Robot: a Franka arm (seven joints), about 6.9 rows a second.
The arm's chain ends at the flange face. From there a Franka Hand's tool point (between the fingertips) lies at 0.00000 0.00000 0.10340 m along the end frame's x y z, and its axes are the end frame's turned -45 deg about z.
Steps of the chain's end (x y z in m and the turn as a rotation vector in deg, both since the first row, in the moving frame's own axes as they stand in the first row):
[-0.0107 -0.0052 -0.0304 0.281 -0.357 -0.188]
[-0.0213 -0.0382 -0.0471 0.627 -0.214 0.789]
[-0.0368 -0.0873 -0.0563 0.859 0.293 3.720]
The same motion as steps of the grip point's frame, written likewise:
[-0.0040 -0.0121 -0.0304 0.451 -0.054 -0.188]
[0.0125 -0.0431 -0.0471 0.595 0.292 0.789]
[0.0372 -0.0884 -0.0563 0.400 0.815 3.720]

